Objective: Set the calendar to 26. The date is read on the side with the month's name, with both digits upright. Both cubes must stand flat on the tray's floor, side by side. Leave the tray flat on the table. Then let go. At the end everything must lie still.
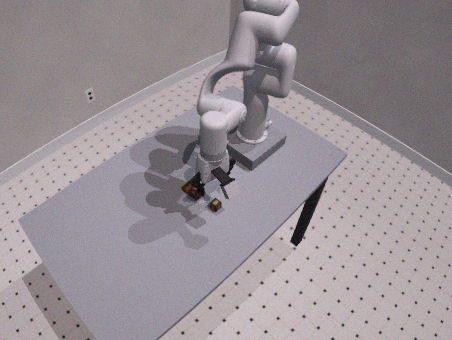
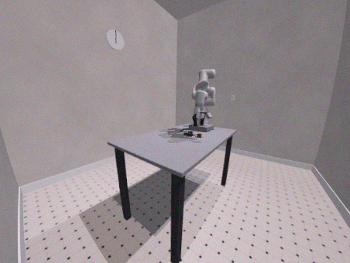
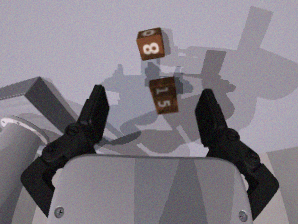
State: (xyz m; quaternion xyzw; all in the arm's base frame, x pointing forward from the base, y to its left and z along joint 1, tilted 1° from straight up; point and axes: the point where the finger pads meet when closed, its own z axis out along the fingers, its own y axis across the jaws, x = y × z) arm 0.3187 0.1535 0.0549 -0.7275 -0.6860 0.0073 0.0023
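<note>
Right now my hand is 100 mm above the brown cube and 10 mm to the right of it. The rest, counted from my hand: brown wooden tray (100 mm below, 90 mm to the right, 20 mm ahead).
</note>
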